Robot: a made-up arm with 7 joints. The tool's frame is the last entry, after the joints. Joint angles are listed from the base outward.
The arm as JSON. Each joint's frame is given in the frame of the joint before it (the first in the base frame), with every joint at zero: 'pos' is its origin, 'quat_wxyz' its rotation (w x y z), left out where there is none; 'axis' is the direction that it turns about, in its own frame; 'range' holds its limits. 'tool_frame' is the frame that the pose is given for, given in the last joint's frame.
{
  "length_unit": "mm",
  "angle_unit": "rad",
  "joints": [
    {
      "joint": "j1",
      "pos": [
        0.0,
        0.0,
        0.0
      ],
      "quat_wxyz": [
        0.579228,
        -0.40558,
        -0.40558,
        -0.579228
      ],
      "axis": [
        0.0,
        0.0,
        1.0
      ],
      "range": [
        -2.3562,
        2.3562
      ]
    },
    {
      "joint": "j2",
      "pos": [
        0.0,
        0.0,
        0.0
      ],
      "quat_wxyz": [
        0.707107,
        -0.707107,
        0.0,
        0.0
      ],
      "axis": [
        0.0,
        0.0,
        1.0
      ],
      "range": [
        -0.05,
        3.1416
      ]
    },
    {
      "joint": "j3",
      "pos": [
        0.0,
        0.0,
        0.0
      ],
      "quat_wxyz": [
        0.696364,
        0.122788,
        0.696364,
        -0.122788
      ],
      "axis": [
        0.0,
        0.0,
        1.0
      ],
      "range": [
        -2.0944,
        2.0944
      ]
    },
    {
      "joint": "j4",
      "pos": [
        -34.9,
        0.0,
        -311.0
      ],
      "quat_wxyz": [
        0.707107,
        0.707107,
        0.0,
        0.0
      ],
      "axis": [
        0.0,
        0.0,
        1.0
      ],
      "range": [
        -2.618,
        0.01
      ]
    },
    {
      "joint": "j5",
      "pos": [
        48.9,
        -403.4,
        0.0
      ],
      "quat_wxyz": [
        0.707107,
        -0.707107,
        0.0,
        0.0
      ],
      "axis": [
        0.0,
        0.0,
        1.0
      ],
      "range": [
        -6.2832,
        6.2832
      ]
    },
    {
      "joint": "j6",
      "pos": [
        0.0,
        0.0,
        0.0
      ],
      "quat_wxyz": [
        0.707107,
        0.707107,
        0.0,
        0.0
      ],
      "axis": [
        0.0,
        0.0,
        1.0
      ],
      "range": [
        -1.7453,
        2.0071
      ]
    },
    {
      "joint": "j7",
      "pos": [
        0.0,
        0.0,
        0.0
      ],
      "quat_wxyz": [
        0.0,
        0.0,
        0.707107,
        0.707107
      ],
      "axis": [
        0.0,
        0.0,
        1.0
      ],
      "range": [
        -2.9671,
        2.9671
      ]
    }
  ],
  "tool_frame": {
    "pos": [
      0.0,
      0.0,
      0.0
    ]
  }
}
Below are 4 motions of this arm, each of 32 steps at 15 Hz.
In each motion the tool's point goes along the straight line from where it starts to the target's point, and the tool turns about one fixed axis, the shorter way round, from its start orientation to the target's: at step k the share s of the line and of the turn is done. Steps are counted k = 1, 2, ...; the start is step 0. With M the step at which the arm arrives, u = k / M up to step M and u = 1 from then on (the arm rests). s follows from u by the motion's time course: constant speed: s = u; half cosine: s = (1 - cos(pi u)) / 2; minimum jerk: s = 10 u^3 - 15 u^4 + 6 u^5.
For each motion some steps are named. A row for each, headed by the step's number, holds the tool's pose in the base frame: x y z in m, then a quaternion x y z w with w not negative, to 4 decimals.
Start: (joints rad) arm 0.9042 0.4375 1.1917 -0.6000 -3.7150 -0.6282 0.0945
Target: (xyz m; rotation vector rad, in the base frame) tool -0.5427 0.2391 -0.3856 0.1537 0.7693 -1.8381
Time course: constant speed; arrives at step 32
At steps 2, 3, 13, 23, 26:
2: -0.4657 0.3982 -0.3505 -0.3810 0.4516 -0.7165 0.3709
3: -0.4682 0.3929 -0.3517 -0.3671 0.4490 -0.7214 0.3784
13: -0.4939 0.3398 -0.3634 -0.2230 0.4165 -0.7597 0.4468
23: -0.5196 0.2868 -0.3751 -0.0725 0.3724 -0.7768 0.5026
26: -0.5273 0.2709 -0.3786 -0.0268 0.3571 -0.7777 0.5167

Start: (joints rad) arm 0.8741 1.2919 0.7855 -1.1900 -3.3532 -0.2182 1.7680
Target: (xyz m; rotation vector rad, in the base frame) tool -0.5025 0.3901 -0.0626 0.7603 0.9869 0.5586
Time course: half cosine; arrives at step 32
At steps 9, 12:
9: 0.0071 0.5833 -0.0507 0.6101 0.3985 -0.4721 0.4962
12: -0.0714 0.5535 -0.0525 0.5960 0.4287 -0.3691 0.5699

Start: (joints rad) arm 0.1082 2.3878 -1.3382 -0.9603 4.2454 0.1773 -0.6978
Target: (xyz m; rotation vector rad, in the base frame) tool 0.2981 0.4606 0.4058 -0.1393 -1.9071 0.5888
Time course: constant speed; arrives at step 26
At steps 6, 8, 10, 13, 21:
6: 0.1257 0.5992 0.2415 0.1705 -0.6492 0.5292 0.5190
8: 0.1430 0.5853 0.2579 0.1482 -0.6696 0.5041 0.5249
10: 0.1602 0.5715 0.2743 0.1257 -0.6889 0.4782 0.5300
13: 0.1861 0.5507 0.2990 0.0916 -0.7159 0.4380 0.5360
21: 0.2550 0.4952 0.3647 -0.0008 -0.7751 0.3236 0.5427

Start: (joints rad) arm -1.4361 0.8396 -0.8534 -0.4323 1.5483 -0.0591 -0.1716
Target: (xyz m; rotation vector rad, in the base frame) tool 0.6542 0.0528 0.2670 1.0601 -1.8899 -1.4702
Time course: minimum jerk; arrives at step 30
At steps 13, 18, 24, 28, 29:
13: 0.6704 0.1475 0.1560 0.1636 -0.8196 -0.1817 0.5181
18: 0.6624 0.1010 0.2105 0.2849 -0.7859 -0.3713 0.4042
24: 0.6557 0.0616 0.2567 0.3735 -0.7172 -0.5136 0.2868
28: 0.6543 0.0532 0.2665 0.3903 -0.6981 -0.5411 0.2598
29: 0.6542 0.0529 0.2669 0.3910 -0.6973 -0.5422 0.2587

